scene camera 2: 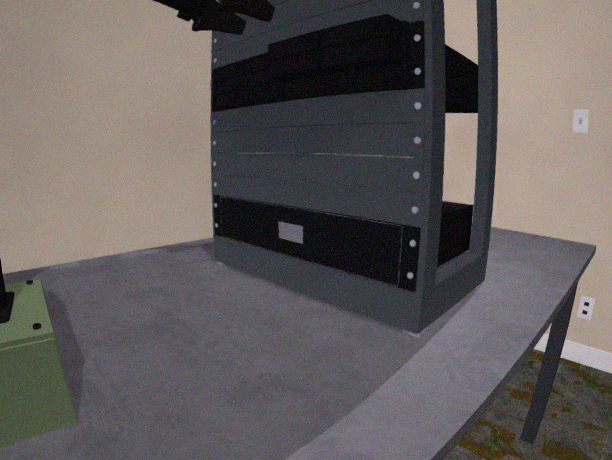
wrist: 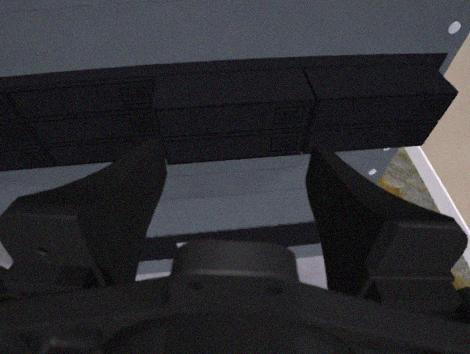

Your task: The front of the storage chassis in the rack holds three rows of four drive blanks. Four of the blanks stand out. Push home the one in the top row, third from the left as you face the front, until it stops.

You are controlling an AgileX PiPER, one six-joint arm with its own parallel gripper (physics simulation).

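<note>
The black storage chassis (scene camera 2: 245, 90) (wrist: 120, 71) sits in the upper part of the grey rack. In its top row, the third blank from the left (scene camera 2: 294, 56) (wrist: 232, 90) stands out, with its top face showing in the wrist view. The blank at its right (scene camera 2: 357, 42) (wrist: 375, 82) stands out too. The other rows are dark and hard to tell apart. My gripper (scene camera 2: 258, 22) (wrist: 237, 160) is open, with nothing between its fingers. In the scene view it hangs in front of the rack at upper left; in the wrist view its fingertips overlap the lower front of the third column.
The grey rack (scene camera 2: 432, 200) stands on the grey table (scene camera 2: 240, 350). A lower black unit (scene camera 2: 345, 245) with a light label fills the rack's bottom. Flat grey panels (scene camera 2: 320, 185) lie between the units. A green block (scene camera 2: 30, 385) stands at the left.
</note>
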